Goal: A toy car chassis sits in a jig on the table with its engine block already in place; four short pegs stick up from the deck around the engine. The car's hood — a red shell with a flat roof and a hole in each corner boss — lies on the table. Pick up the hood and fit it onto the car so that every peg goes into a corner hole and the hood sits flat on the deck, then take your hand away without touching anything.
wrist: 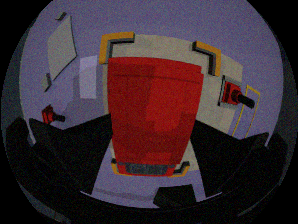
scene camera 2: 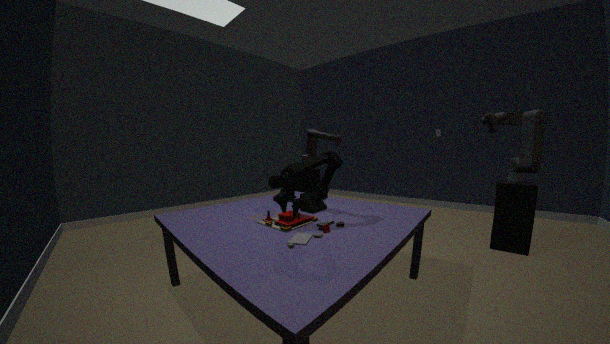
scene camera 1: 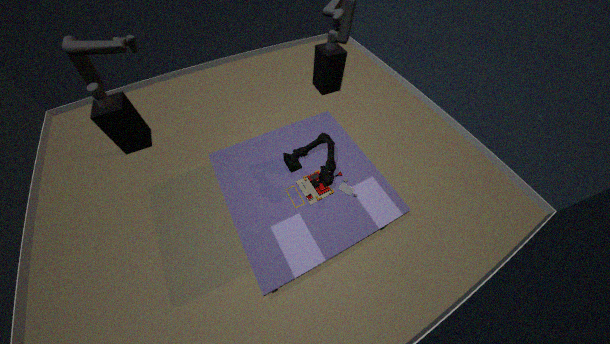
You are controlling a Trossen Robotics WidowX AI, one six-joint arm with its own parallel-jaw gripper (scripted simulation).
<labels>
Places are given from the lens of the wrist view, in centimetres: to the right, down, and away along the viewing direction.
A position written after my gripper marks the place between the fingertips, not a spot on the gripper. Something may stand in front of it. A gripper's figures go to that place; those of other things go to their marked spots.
my gripper (wrist: 152, 120): 0, 1, 10
red hood (wrist: 152, 109): 0, 0, 8
</labels>
